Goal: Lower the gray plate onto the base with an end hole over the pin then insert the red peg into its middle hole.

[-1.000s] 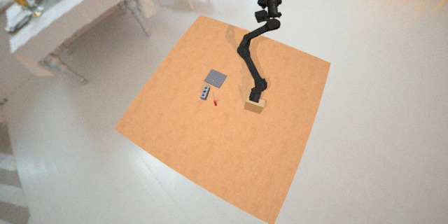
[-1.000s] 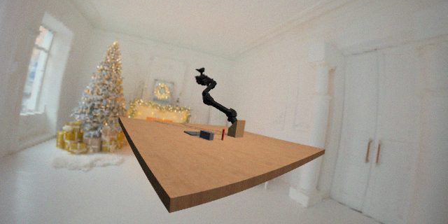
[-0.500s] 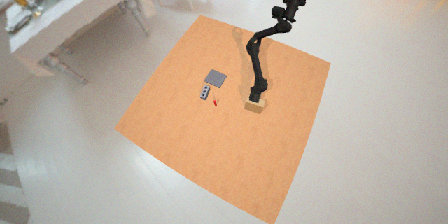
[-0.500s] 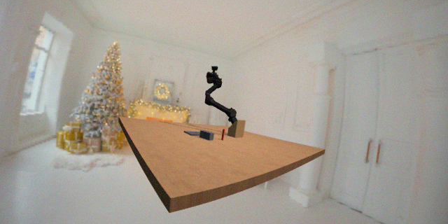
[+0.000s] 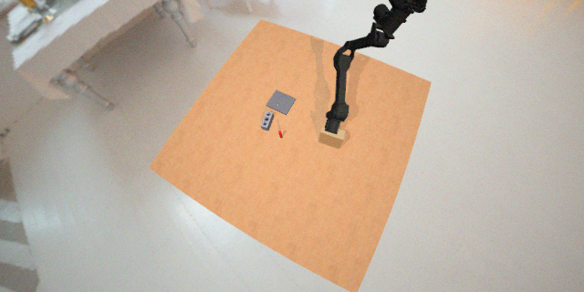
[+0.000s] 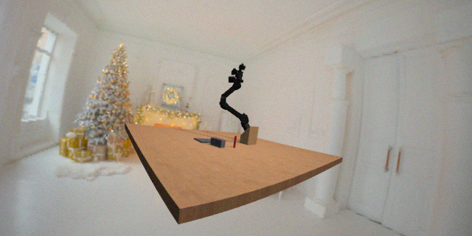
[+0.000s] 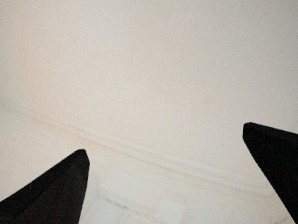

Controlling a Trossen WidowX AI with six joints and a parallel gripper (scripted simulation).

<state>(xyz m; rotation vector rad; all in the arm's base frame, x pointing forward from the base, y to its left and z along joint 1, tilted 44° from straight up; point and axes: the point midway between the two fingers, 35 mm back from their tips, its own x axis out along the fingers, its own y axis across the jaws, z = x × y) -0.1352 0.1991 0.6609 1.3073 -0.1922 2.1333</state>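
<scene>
Right now my gripper tip is 530 mm short of the gray plate, 350 mm to the right of it and 700 mm above it. From my gripper tip the other things lie so: red peg 430 mm ahead, 410 mm to the left, 700 mm below; then square gray base 510 mm ahead, 210 mm to the left, 730 mm below.
</scene>
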